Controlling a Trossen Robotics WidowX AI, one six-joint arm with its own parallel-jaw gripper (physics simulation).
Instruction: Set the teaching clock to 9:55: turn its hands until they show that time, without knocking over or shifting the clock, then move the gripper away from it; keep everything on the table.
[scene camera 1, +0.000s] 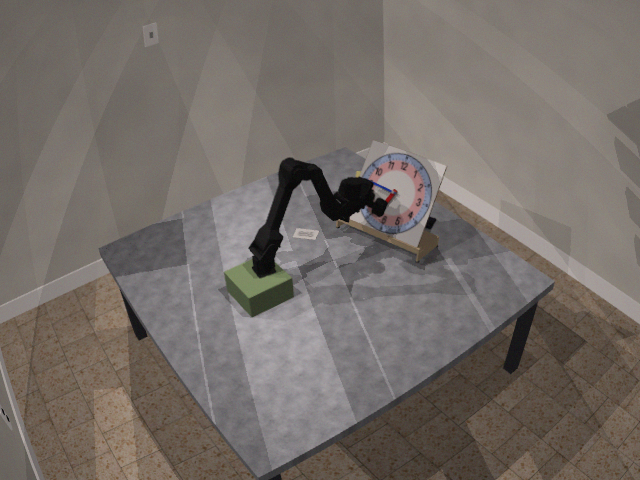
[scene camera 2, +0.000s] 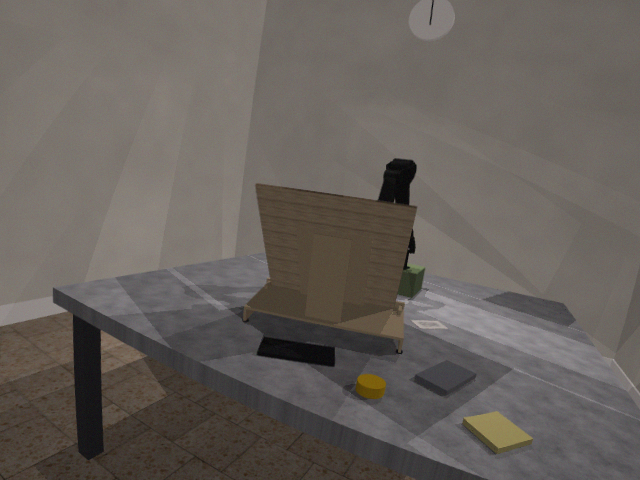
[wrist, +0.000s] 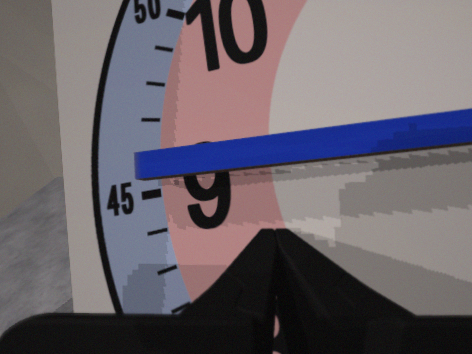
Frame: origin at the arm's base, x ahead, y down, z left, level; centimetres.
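Seen in the pictures: gripper, fingertip midpoint: (scene camera 1: 372, 190) (scene camera 2: 369, 263) (wrist: 273, 242); arm's base, link origin: (scene camera 1: 263, 270).
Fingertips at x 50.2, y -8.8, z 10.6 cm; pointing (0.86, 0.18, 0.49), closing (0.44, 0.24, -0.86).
Offsets run from my fingertips to a thing's middle.
The teaching clock @(dx +4.2, dy -1.9, dz -7.6 cm) (scene camera 1: 408, 180) (scene camera 2: 289, 217) (wrist: 350, 65) stands upright, leaning back on its wooden stand; its back shows in scene camera 2. The long blue hand @(dx +1.9, dy -2.5, dz -2.5 cm) (scene camera 1: 382, 187) (wrist: 300, 147) crosses the top of the 9, its tip just above the 45 mark, at about 46 minutes. The short red hand @(dx +2.2, dy +0.6, dz -7.3 cm) (scene camera 1: 390, 197) points down and left in scene camera 1; its outer end is hidden behind the gripper. My gripper (scene camera 1: 383, 207) (wrist: 273, 242) is shut and empty, in front of the face's lower left, below the blue hand. Contact with the face cannot be told.
A black slab @(dx +18.6, dy +17.1, dz -4.1 cm) (scene camera 1: 430, 223) (scene camera 2: 296, 351) lies behind the clock. A yellow-orange disc @(dx +20.8, dy +16.6, dz +13.2 cm) (scene camera 2: 370, 386), a grey block @(dx +5.8, dy +17.0, dz +22.8 cm) (scene camera 2: 445, 377) and a yellow pad @(dx +18.6, dy +17.0, dz +34.3 cm) (scene camera 2: 497, 431) lie near it. A card @(dx -23.2, dy +17.5, dz +10.7 cm) (scene camera 1: 306, 234) (scene camera 2: 429, 324) lies between the clock and the green base block (scene camera 1: 271, 297) (scene camera 2: 412, 281).
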